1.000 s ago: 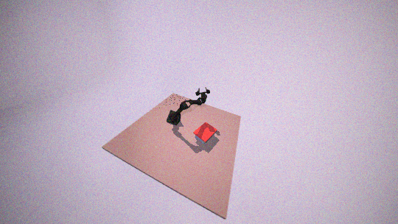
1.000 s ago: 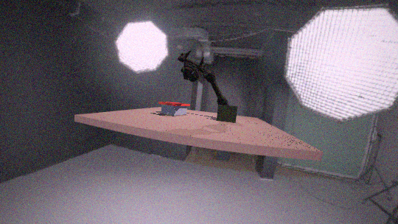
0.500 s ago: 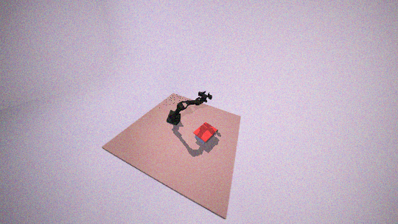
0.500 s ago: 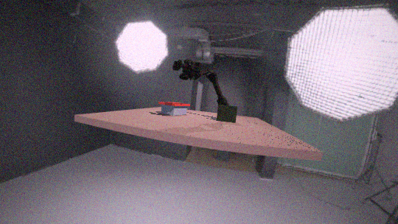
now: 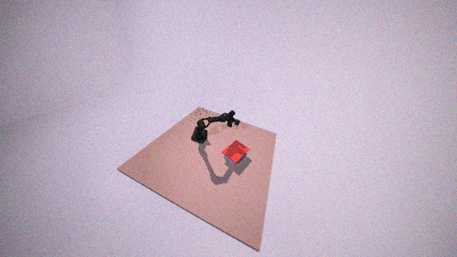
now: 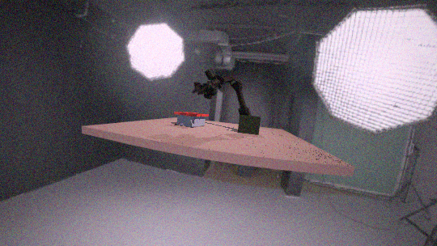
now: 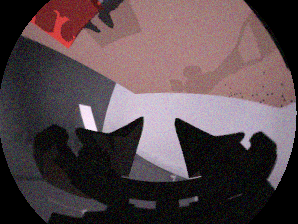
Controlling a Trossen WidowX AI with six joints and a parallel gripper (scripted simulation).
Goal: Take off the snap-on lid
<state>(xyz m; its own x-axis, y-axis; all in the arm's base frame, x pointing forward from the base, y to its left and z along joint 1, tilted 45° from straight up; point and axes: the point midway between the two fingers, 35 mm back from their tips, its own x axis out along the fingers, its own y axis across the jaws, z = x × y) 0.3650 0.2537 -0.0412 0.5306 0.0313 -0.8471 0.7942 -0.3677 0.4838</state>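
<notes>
Right now my gripper tip is 70 mm short of the red lid, 310 mm to the left of it and 150 mm above it. Also, from my gripper tip: grey storage box: 70 mm ahead, 310 mm to the right, 190 mm below.
</notes>
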